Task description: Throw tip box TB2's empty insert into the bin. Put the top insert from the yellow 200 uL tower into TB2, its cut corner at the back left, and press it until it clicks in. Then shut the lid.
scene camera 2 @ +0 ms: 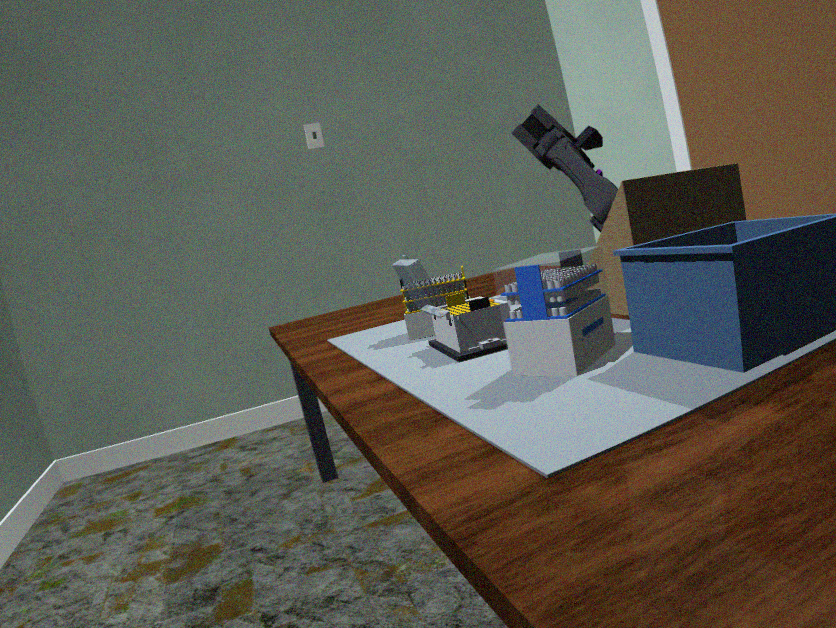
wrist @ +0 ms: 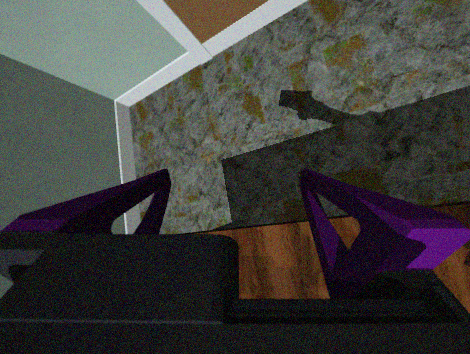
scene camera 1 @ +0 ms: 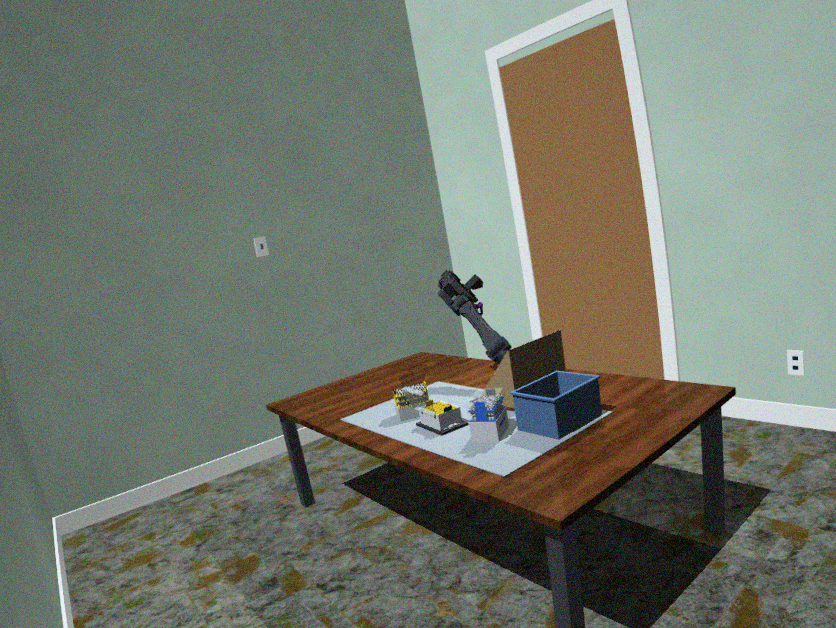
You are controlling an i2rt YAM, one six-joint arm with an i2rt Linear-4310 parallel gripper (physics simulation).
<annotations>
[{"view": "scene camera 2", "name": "blue-topped tip tower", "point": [555,307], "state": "on a grey mat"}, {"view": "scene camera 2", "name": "blue bin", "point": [733,296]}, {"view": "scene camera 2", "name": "tip box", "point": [473,334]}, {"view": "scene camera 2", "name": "grey mat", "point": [551,424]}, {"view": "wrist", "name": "my gripper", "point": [235,176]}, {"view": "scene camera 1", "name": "blue-topped tip tower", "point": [486,409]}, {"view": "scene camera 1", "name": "blue bin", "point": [555,405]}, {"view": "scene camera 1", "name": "tip box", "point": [447,422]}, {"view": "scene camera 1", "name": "grey mat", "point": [516,448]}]
</annotations>
